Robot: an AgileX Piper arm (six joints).
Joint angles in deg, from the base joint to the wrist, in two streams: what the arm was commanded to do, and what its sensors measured. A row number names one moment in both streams.
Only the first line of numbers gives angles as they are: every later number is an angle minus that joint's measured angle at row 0.
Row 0, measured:
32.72, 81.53, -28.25, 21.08, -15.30, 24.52
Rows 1 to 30, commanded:
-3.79, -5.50, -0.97, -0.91, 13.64, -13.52
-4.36, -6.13, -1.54, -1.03, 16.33, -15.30
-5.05, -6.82, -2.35, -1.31, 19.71, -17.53
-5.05, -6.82, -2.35, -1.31, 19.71, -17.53
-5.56, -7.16, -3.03, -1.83, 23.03, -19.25
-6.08, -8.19, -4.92, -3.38, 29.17, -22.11
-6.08, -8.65, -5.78, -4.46, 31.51, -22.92
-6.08, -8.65, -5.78, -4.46, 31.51, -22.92
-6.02, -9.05, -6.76, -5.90, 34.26, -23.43
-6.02, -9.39, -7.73, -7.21, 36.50, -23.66
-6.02, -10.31, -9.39, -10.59, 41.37, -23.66
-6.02, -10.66, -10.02, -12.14, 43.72, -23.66
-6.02, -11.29, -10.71, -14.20, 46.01, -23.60
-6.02, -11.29, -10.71, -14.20, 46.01, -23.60
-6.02, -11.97, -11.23, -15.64, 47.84, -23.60
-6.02, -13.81, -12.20, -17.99, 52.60, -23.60
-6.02, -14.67, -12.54, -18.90, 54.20, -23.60
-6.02, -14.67, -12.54, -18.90, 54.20, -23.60
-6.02, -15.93, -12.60, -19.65, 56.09, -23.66
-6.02, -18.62, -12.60, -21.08, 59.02, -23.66
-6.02, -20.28, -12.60, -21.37, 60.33, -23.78
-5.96, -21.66, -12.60, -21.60, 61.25, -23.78
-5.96, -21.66, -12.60, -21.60, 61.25, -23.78
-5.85, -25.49, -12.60, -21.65, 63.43, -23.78
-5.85, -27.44, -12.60, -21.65, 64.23, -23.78
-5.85, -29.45, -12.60, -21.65, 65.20, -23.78
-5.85, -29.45, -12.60, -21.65, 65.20, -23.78
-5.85, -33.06, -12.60, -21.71, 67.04, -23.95
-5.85, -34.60, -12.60, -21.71, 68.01, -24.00
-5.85, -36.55, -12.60, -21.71, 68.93, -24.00
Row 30, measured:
-5.73, -32.14, -12.26, -21.08, 65.83, -23.32
